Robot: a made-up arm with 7 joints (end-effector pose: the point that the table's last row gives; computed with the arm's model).
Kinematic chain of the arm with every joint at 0, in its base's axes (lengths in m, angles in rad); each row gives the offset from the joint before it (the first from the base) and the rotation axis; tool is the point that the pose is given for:
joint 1: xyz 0 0 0.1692 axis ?
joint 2: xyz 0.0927 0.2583 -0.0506 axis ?
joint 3: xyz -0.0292 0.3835 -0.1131 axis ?
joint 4: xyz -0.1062 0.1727 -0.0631 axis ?
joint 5: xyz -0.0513 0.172 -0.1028 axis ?
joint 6: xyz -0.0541 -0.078 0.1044 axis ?
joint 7: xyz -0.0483 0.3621 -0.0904 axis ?
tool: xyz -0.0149 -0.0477 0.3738
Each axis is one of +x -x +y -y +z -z.
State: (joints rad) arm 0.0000 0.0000 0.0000 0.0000 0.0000 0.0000 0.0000
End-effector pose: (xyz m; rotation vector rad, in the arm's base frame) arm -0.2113 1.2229 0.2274 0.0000 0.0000 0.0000
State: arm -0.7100 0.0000 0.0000 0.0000 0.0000 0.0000 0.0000
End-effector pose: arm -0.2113 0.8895 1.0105 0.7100 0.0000 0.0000
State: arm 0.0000 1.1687 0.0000 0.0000 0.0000 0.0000 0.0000
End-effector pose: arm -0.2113 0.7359 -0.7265 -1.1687 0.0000 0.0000
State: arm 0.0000 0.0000 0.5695 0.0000 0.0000 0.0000 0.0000
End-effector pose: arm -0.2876 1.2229 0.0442 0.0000 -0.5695 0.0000
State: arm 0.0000 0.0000 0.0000 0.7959 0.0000 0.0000 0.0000
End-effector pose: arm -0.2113 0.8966 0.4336 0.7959 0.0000 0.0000
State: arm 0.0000 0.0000 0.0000 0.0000 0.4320 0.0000 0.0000
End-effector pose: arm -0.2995 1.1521 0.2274 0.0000 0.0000 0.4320
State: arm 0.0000 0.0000 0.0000 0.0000 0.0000 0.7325 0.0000
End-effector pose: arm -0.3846 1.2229 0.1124 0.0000 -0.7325 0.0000
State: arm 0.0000 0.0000 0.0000 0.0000 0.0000 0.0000 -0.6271
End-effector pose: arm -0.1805 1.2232 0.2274 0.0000 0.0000 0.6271
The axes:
joint 1: -x
joint 2: -x
joint 3: -y
joint 4: +x
joint 5: +z
joint 6: -y
joint 7: -z

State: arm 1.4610 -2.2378 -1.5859 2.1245 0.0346 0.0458 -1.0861
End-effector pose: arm 0.2101 -0.0461 0.0667 2.2952 0.2743 -0.8887
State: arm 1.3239 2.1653 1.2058 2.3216 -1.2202 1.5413 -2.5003
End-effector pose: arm -0.2763 -0.1380 -0.0801 1.5316 -1.6804 -1.9469
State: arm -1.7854 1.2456 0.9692 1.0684 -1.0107 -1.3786 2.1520
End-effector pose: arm 0.0703 0.3585 0.8340 0.1558 1.8526 -0.6823
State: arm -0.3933 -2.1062 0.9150 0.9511 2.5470 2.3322 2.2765
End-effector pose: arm 0.2635 0.0377 0.9849 -1.1731 1.1682 -1.7314
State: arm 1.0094 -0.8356 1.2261 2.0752 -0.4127 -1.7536 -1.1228
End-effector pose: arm -0.0992 0.5462 -0.0489 -0.9470 -0.7408 -2.7974
